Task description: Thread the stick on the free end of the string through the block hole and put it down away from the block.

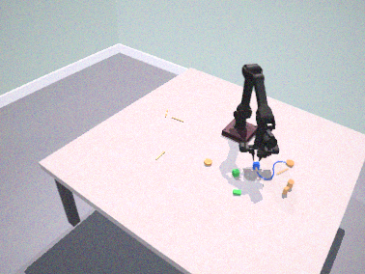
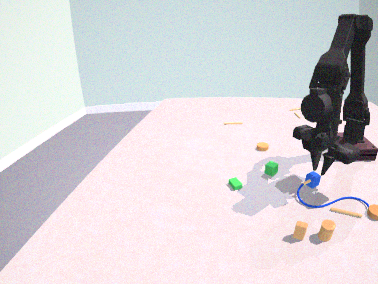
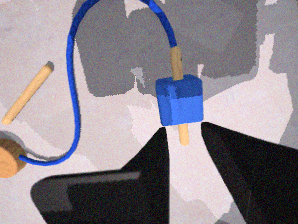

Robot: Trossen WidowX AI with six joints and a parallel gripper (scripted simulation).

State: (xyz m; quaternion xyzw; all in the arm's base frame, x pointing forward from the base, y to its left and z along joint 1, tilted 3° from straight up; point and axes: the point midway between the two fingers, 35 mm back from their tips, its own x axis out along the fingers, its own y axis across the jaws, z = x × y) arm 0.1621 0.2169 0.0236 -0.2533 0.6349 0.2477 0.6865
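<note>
My gripper tip is now 2 cm short of the blue block, 1 cm to the right of it and 1 cm above it. From my gripper tip the other things lie so: tan cylinder (20 cm to the left, 1 cm below); tan block (20 cm to the left, 6 cm ahead, 1 cm below); loose stick (13 cm to the left, 7 cm behind, 2 cm below).
</note>
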